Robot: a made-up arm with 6 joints.
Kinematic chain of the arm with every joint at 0, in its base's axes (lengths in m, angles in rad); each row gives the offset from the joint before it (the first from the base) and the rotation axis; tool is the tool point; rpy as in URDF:
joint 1: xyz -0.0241 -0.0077 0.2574 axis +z
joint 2: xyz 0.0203 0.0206 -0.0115 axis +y
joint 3: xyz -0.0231 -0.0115 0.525 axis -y
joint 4: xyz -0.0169 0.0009 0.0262 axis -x
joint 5: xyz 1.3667 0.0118 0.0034 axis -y
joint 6: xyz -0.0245 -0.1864 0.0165 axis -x
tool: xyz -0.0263 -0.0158 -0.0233 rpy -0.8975 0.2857 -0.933
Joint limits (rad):
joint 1: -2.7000..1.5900
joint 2: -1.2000..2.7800
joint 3: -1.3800..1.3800
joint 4: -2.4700..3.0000
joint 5: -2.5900..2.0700
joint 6: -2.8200..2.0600
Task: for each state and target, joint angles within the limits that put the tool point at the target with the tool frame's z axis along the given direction. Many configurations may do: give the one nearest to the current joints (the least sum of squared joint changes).
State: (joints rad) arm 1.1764 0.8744 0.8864 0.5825 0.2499 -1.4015
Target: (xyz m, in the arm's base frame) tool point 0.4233 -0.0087 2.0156 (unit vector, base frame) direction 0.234 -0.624 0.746
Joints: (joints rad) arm 0.3104 0.1134 1.3693 0.0092 0.0833 -1.8697
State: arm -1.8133 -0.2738 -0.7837 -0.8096 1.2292 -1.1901
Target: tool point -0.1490 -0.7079 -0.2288 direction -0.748 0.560 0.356
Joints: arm -1.7318 -0.8481 -1.3718 -1.1690 1.4610 -0.8561
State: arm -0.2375 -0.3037 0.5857 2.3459 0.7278 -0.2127
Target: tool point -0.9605 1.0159 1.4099 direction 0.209 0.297 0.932
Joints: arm -0.7327 -1.0191 1.2321 2.3488 -0.0286 -0.2886
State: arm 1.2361 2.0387 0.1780 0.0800 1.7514 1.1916
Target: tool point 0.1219 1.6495 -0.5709 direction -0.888 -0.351 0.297
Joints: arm 1.5881 1.6488 0.9344 0.7161 2.0700 0.9104
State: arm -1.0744 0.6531 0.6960 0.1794 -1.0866 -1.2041
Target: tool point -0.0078 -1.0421 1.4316 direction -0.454 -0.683 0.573
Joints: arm -1.4530 -0.1806 0.2599 0.5436 -0.5168 -1.5300
